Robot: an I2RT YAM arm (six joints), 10 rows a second.
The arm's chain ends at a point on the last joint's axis. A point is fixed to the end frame.
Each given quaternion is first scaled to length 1.
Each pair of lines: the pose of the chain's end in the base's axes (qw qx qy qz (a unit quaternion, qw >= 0); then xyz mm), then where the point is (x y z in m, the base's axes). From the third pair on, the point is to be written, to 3 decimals.
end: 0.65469, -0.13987, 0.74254, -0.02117, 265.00, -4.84, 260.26
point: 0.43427 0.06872 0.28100
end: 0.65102, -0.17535, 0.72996, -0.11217, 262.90, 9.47, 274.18
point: 0.43599 0.07537 0.28810
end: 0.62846, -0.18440, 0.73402, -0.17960, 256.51, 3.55, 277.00
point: 0.435 0.056 0.281
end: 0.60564, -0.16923, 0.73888, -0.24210, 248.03, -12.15, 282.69
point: 0.431 0.021 0.281
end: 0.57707, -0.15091, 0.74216, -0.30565, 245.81, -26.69, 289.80
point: 0.431 -0.016 0.284
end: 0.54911, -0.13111, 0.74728, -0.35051, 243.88, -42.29, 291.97
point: 0.429 -0.051 0.282
